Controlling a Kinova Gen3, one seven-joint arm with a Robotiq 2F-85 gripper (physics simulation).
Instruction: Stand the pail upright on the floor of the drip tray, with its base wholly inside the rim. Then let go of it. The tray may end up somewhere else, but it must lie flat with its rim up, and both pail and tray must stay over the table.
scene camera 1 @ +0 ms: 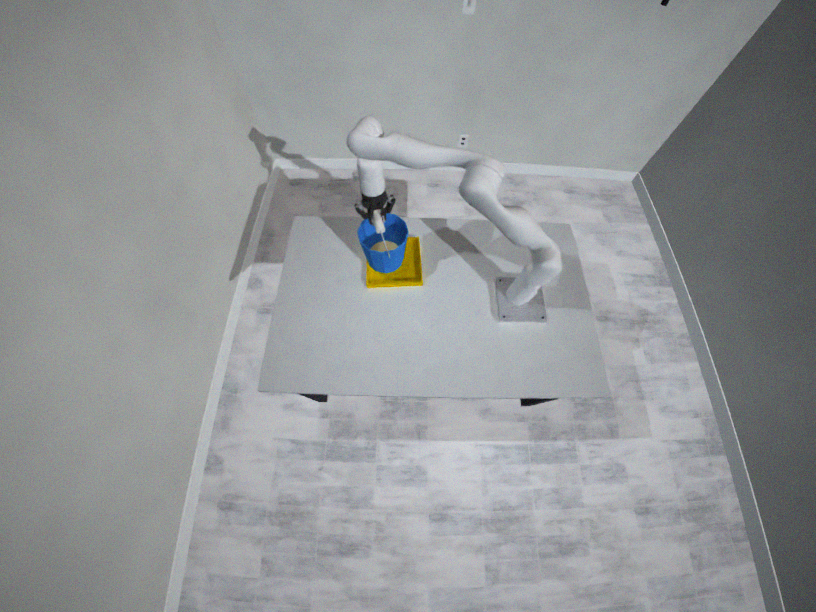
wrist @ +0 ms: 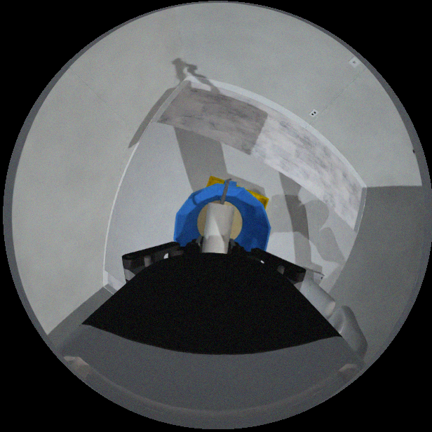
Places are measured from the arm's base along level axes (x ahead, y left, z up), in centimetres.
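Pixels of known places: gripper, fingertip midpoint: (scene camera 1: 378, 222); arm's base, link origin: (scene camera 1: 516, 295).
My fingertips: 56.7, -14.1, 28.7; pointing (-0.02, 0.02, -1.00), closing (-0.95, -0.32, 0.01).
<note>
For each thing: its top centre in the pictures, then the offset to it from my fingertips, as dx, dy, dz. "*": a spot on its surface instead. Level surfaces: height alone.
- blue pail, surface spot: (scene camera 1: 387, 263) * -2.8, +7.7, -14.6
- white grip, top centre: (scene camera 1: 377, 215) +0.1, -0.2, +3.3
- yellow drip tray, top centre: (scene camera 1: 393, 260) -4.5, -2.7, -28.7
- grey table, surface height: dz -31.3
The blue pail (scene camera 1: 387, 263) (wrist: 260, 220), with a tan bottom inside, is roughly upright with its mouth up. My gripper (scene camera 1: 377, 216) (wrist: 214, 243) is shut on the white grip (scene camera 1: 379, 226) (wrist: 218, 227) of the pail's handle, above the pail's mouth. The yellow drip tray (scene camera 1: 395, 284) (wrist: 261, 200) lies flat on the table, rim up. In the scene view the pail covers the tray's back left part; in the wrist view it hides most of the tray. The pail's base is hidden in the wrist view, and I cannot tell whether it touches the tray.
The grey table (scene camera 1: 421, 349) carries the tray left of centre, towards the back edge. The arm's base plate (scene camera 1: 522, 311) is on the table's right part. The arm (scene camera 1: 421, 152) reaches over the back right of the table. A wall (scene camera 1: 547, 85) stands beyond the back edge.
</note>
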